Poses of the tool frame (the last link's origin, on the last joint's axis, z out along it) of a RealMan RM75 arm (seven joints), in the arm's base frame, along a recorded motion.
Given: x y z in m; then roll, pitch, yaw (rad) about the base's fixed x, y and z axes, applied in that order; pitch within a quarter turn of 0, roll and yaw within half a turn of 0.
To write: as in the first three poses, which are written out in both.
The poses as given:
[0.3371 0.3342 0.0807 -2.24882 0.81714 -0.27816]
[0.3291 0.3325 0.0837 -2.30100 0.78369 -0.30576]
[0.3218 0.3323 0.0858 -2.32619 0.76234 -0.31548]
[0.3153 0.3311 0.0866 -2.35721 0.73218 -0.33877]
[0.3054 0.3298 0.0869 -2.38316 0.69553 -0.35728]
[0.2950 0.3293 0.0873 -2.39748 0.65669 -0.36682]
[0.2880 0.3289 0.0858 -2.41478 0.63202 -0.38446]
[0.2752 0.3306 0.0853 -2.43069 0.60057 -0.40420]
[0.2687 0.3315 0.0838 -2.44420 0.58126 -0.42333]
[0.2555 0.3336 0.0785 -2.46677 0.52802 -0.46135]
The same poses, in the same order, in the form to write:
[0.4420 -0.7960 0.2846 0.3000 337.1 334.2 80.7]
[0.4258 -0.8102 0.2825 0.2872 329.1 332.5 83.7]
[0.4171 -0.8184 0.2795 0.2795 321.8 332.3 85.8]
[0.4075 -0.8274 0.2803 0.2659 315.3 331.1 86.6]
[0.3987 -0.8370 0.2793 0.2497 305.4 329.8 86.9]
[0.3931 -0.8456 0.2761 0.2326 295.0 329.3 87.3]
[0.3871 -0.8509 0.2782 0.2206 288.0 328.9 85.8]
[0.3813 -0.8566 0.2806 0.2049 275.2 330.6 85.3]
[0.3766 -0.8597 0.2849 0.1945 268.7 331.5 83.8]
[0.3674 -0.8670 0.2924 0.1667 255.5 333.6 78.5]

